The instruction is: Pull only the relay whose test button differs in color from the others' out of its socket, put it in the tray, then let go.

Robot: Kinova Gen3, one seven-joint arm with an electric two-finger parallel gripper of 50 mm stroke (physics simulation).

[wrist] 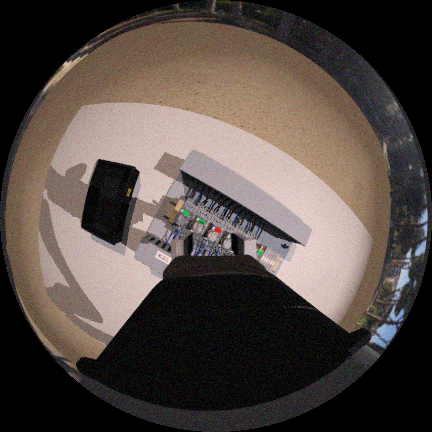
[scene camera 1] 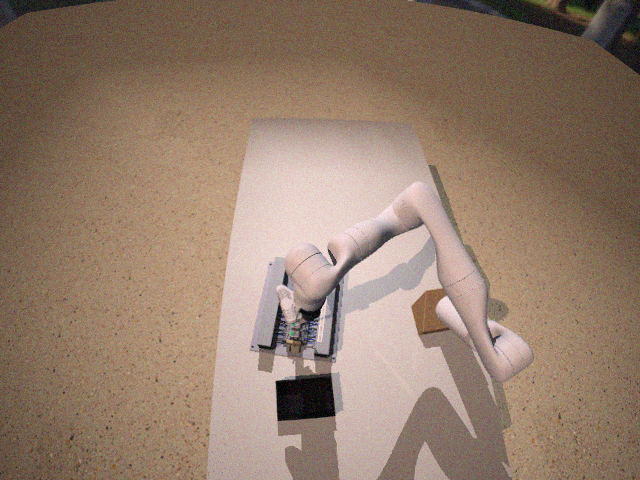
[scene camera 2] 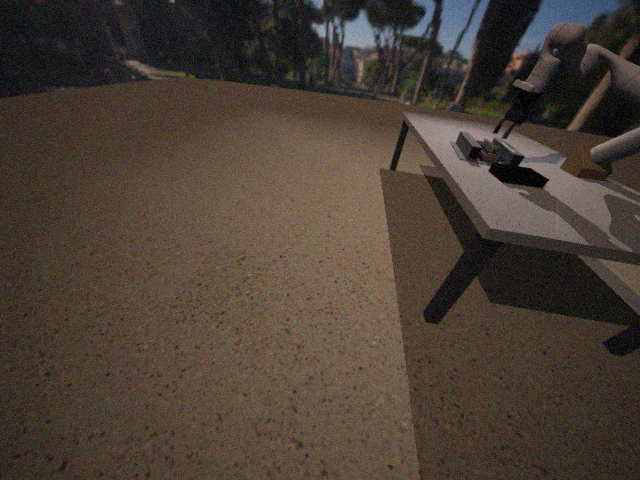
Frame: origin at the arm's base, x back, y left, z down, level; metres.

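Seen in the pictures: gripper, fingertip midpoint: point(wrist: 211, 241) point(scene camera 1: 299, 314) point(scene camera 2: 499, 135); arm's base at its link origin: point(scene camera 1: 448, 308) point(scene camera 2: 599, 155).
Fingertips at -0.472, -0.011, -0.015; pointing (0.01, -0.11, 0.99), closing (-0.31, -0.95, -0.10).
Note:
Offsets run from my fingertips to a thing's middle, as dx, dy, dz. "*": to the spot under its first point.
The relay with the red test button {-0.006, -0.009, +0.059} point(wrist: 217, 232) sits in the row on the grey panel point(scene camera 1: 267, 315) point(scene camera 2: 467, 144) point(wrist: 240, 192). Relays with green buttons {-0.012, +0.019, +0.059} point(wrist: 201, 222) stand in the same row; two green buttons {* -0.021, +0.028, +0.071} point(scene camera 1: 293, 330) also show in scene camera 1. My gripper point(scene camera 2: 501, 134) point(wrist: 211, 241) is open and empty, above the panel. In the wrist view the red-button relay appears between the fingertips, slightly beyond them; part of the row is hidden by the fingers. In scene camera 1 the arm hides the fingertips. The black tray {+0.004, +0.232, +0.089} point(scene camera 1: 305, 397) point(scene camera 2: 518, 175) point(wrist: 106, 202) lies beside the panel's end.
Long grey raised ducts {+0.086, -0.037, +0.073} point(scene camera 1: 329, 330) point(scene camera 2: 507, 151) flank the relay row on both sides, with blue wires between. A tan end block point(scene camera 1: 293, 345) point(wrist: 175, 211) stands at the tray end of the row. A brown box point(scene camera 1: 431, 312) point(scene camera 2: 583, 167) stands near the arm's base.

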